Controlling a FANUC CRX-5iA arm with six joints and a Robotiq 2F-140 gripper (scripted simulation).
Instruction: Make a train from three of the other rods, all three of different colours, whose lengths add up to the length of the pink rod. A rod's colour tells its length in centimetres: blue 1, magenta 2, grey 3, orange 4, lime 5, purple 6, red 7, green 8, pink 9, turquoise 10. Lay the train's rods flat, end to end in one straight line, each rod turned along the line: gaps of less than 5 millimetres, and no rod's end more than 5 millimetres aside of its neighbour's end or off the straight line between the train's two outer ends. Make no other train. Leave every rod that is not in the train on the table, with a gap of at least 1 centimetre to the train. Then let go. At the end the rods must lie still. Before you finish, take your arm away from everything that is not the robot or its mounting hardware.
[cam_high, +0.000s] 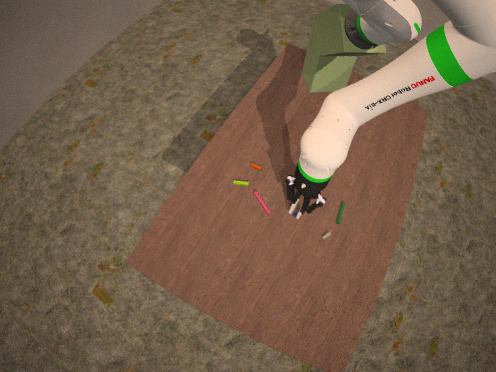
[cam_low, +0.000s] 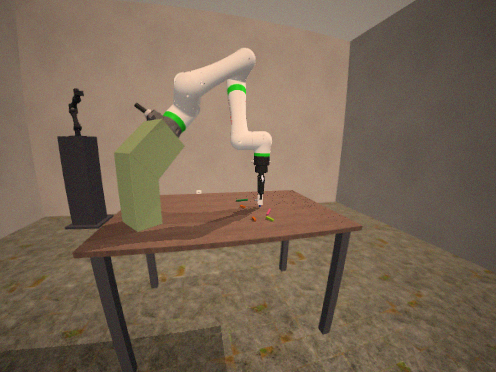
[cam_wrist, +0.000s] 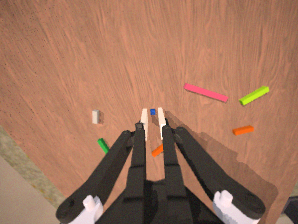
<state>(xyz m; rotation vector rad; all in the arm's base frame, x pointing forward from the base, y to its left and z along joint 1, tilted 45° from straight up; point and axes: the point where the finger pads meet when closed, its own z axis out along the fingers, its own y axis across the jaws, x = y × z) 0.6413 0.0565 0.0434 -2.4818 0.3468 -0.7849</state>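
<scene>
The blue rod is 50 mm below my hand. From my hand the other things lie so: green rod: 130 mm to the left, 90 mm behind, 50 mm below; then pink rod: 110 mm to the right, 50 mm below, 20 mm ahead; then grey rod: 130 mm to the left, 50 mm below, 10 mm ahead.
</scene>
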